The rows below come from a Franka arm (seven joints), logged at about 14 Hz.
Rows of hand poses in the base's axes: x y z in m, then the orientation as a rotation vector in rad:
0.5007 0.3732 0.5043 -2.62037 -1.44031 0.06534
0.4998 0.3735 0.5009 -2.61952 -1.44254 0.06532
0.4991 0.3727 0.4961 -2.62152 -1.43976 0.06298
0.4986 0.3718 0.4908 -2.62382 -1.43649 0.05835
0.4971 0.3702 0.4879 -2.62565 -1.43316 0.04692
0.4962 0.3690 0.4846 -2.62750 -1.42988 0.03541
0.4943 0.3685 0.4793 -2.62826 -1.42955 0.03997
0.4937 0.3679 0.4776 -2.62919 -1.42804 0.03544
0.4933 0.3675 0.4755 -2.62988 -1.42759 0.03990
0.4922 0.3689 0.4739 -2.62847 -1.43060 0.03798
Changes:
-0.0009 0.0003 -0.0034 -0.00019 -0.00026 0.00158
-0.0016 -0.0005 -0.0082 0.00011 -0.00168 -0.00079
-0.0021 -0.0014 -0.0135 0.00114 -0.00441 -0.00366
-0.0036 -0.0030 -0.0164 0.00482 -0.01083 -0.00676
-0.0045 -0.0042 -0.0197 0.00845 -0.01735 -0.00984
-0.0064 -0.0047 -0.0250 0.00648 -0.01495 -0.01004
-0.0070 -0.0053 -0.0267 0.00782 -0.01754 -0.01144
-0.0074 -0.0057 -0.0288 0.00598 -0.01514 -0.01169
-0.0085 -0.0043 -0.0304 0.00657 -0.01646 -0.00958

